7 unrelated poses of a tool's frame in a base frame.
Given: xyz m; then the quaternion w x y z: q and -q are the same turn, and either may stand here.
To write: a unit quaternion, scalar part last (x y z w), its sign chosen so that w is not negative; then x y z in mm. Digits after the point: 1 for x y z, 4 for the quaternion.
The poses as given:
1: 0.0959 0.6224 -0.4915 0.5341 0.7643 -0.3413 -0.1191
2: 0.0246 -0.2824 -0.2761 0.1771 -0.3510 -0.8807 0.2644
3: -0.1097 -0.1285 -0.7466 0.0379 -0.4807 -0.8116 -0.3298
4: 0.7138 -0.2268 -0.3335 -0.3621 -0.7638 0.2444 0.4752
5: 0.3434 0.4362 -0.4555 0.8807 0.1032 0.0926 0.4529
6: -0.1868 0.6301 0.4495 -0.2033 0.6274 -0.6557 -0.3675
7: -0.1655 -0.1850 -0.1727 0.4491 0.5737 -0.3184 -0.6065
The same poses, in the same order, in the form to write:
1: 0.7643 -0.3413 -0.1191 0.5341 95.9 622.4 -491.5
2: -0.3510 -0.8807 0.2644 0.1771 24.6 -282.4 -276.1
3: -0.4807 -0.8116 -0.3298 0.0379 -109.7 -128.5 -746.6
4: 0.7638 -0.2444 -0.4752 0.3621 713.8 -226.8 -333.5
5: 0.1032 0.0926 0.4529 0.8807 343.4 436.2 -455.5
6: -0.6274 0.6557 0.3675 0.2033 -186.8 630.1 449.5
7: 0.5737 -0.3184 -0.6065 0.4491 -165.5 -185.0 -172.7
